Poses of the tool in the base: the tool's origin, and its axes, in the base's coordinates. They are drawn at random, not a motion.
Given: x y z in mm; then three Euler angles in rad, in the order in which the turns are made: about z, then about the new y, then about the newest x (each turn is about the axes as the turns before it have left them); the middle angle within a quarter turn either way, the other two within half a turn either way.
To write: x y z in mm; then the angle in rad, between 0 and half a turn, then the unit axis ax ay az. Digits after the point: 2 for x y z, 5 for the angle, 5 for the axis.
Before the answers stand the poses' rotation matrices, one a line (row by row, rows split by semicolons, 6 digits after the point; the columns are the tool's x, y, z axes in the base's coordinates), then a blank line. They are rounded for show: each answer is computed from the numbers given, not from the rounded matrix.
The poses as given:
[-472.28, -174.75, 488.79, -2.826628, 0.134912, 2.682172]
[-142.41, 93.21, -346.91, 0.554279, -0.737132, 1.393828]
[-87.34, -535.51, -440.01, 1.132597, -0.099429, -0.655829]
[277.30, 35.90, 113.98, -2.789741, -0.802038, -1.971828]
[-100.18, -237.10, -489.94, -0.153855, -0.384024, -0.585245]
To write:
-0.942168 -0.334370 -0.022741; -0.306968 0.833741 0.458962; -0.134503 0.439400 -0.888165
0.629547 -0.655263 0.417494; 0.389695 -0.198568 -0.899282; 0.672167 0.728836 0.130344
0.422214 -0.691976 -0.585581; 0.901045 0.391098 0.187512; 0.099265 -0.606805 0.788628
-0.652650 -0.755740 0.053896; -0.239606 0.138391 -0.960956; 0.718774 -0.640082 -0.271401
0.916213 0.332260 -0.223959; -0.142087 0.792014 0.593739; 0.374654 -0.512169 0.772863

[-472.28, -174.75, 488.79, 3.08320, -0.16759, 0.95750, 0.23476]
[-142.41, 93.21, -346.91, 1.79193, 0.83438, -0.13051, 0.53552]
[-87.34, -535.51, -440.01, 1.26509, -0.41647, -0.35907, 0.83524]
[277.30, 35.90, 113.98, 2.67439, 0.35622, -0.73811, 0.57298]
[-100.18, -237.10, -489.94, 0.73692, -0.82284, -0.44539, -0.35293]

